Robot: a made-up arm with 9 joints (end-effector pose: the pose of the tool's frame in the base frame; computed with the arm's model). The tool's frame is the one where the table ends.
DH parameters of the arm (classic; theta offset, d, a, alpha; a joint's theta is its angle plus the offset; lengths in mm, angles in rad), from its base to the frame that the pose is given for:
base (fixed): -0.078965 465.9 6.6 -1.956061
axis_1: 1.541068 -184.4 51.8 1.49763
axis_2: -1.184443 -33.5 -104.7 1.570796
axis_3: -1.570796 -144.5 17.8 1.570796
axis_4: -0.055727 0 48.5 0
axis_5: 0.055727 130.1 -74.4 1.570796
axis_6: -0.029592 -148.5 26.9 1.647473
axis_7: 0 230.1 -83.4 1.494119
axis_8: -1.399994 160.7 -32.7 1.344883
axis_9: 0 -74 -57 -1.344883
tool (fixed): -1.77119 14.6 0 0
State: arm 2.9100 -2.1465 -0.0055 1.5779 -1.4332 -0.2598 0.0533 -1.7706 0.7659
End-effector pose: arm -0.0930 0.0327 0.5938 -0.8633 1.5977 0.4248
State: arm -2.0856 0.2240 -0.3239 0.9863 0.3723 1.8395 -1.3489 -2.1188 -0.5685
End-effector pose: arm -0.0403 -0.1143 0.5444 0.5604 -2.2407 2.0663
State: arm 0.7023 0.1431 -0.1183 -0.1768 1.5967 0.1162 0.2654 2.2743 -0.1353
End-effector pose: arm 0.0251 -0.1955 0.1065 1.8195 0.4458 1.1754
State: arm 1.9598 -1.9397 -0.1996 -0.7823 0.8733 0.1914 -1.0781 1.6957 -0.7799
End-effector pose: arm 0.0174 -0.3056 0.4278 -0.0878 2.6514 1.1430
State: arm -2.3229 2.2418 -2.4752 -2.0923 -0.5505 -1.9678 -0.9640 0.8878 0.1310
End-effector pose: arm -0.3950 0.0882 0.7569 -1.7443 0.0782 0.6033
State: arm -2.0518 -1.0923 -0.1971 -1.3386 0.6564 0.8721 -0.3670 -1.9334 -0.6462
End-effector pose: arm 0.1951 -0.1377 0.3080 2.2619 -0.6668 -1.0611
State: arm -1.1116 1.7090 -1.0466 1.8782 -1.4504 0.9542 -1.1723 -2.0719 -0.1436
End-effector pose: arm 0.0815 -0.2464 0.4821 -1.7413 2.0016 -0.4758
